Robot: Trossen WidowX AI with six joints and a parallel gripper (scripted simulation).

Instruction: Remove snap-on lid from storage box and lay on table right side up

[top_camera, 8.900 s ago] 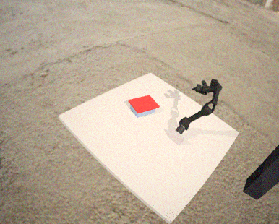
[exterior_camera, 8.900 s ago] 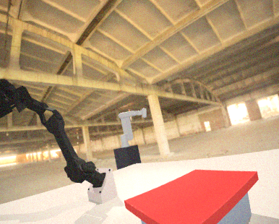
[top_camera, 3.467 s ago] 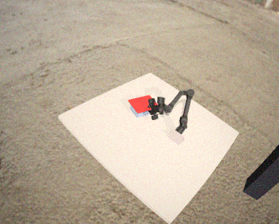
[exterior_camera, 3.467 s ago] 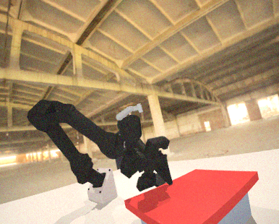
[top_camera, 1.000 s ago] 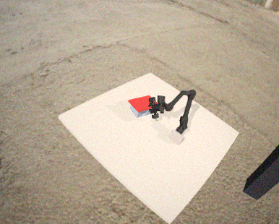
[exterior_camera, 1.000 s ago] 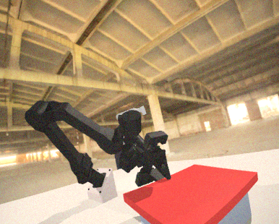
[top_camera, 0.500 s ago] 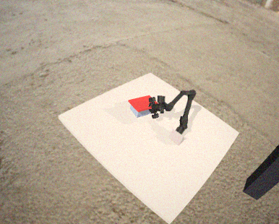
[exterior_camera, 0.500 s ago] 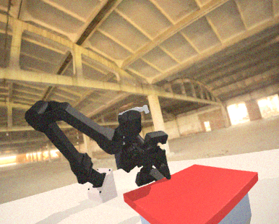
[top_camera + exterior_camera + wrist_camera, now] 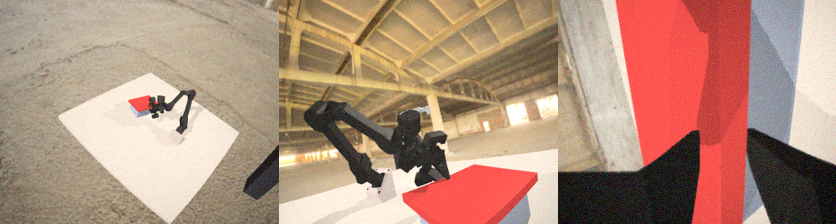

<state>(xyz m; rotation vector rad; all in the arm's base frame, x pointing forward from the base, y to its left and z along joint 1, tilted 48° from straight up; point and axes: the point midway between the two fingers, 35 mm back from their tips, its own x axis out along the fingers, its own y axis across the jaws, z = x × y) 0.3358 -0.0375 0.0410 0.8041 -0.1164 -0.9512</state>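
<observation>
Now: the red lid 70 mm ahead of my gripper tip and 30 mm to the right of it. From my gripper tip the other things lie so: storage box (70 mm ahead, 30 mm to the right, 50 mm below).
</observation>
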